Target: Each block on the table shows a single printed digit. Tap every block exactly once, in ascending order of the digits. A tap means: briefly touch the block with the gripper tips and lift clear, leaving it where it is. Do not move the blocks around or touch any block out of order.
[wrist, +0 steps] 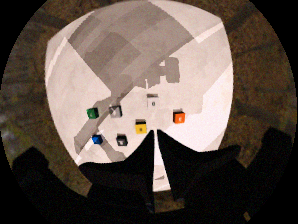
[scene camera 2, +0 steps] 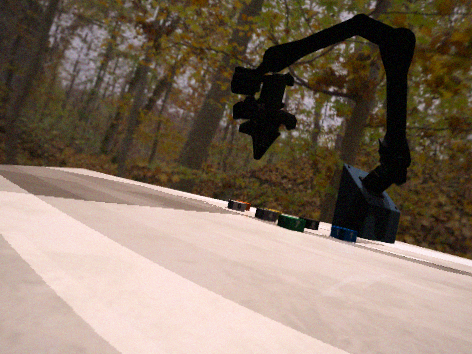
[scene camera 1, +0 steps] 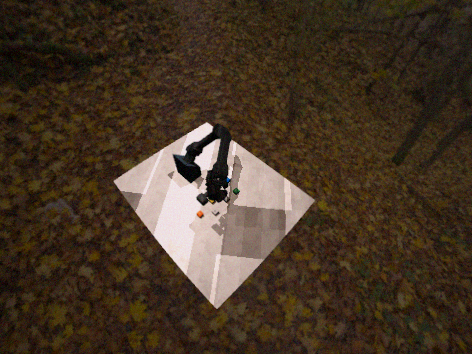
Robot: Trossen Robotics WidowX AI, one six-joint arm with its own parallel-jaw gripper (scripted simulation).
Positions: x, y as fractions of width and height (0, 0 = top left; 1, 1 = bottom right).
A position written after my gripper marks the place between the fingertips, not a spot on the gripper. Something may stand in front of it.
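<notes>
My gripper (scene camera 2: 0.54, 0.45) is shut, and it holds nothing. I can see this same gripper (wrist: 0.52, 0.59) from the wrist as well.
</notes>
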